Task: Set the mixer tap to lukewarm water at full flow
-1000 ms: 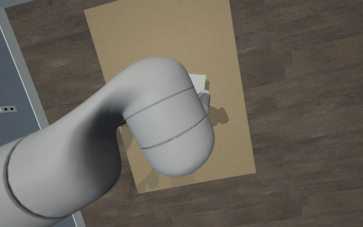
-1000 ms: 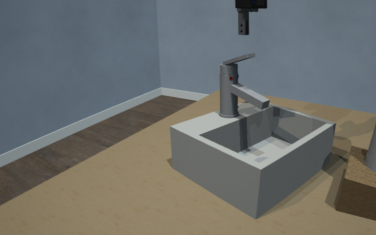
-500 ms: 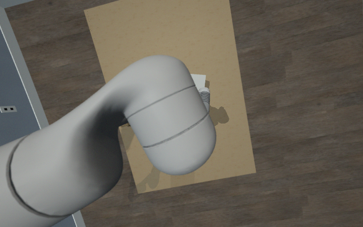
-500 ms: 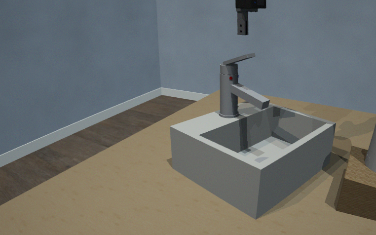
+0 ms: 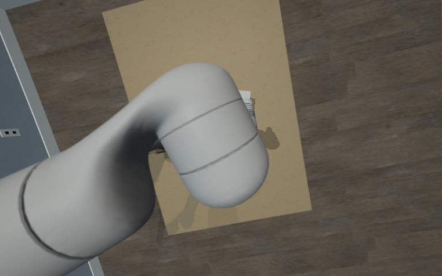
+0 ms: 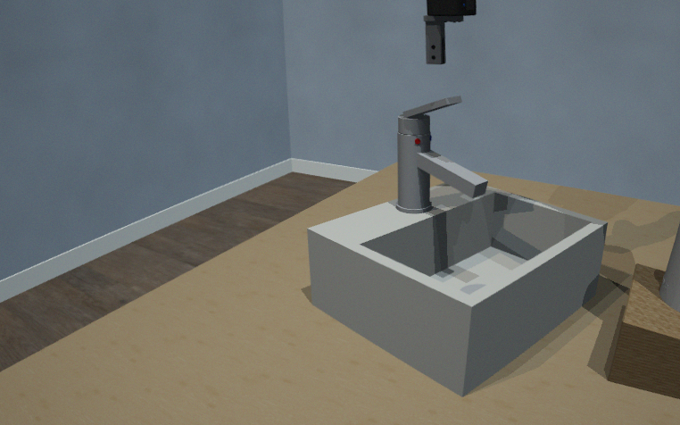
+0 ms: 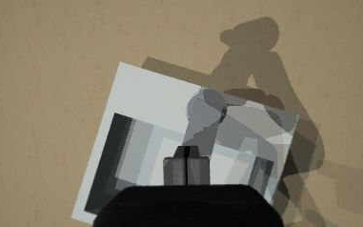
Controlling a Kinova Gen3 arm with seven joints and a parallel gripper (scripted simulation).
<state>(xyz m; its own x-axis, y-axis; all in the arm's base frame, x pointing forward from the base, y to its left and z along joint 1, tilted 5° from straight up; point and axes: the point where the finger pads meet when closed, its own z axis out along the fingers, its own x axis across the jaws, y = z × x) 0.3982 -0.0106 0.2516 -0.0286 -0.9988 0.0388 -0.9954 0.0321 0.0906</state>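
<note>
My hand is 10 mm short of the flat lever, 10 mm to the left of it and 80 mm above it. Round my hand: grey square sink: 70 mm behind, 20 mm to the left, 320 mm below; grey mixer tap: 30 mm ahead, 20 mm to the right, 130 mm below.
</note>
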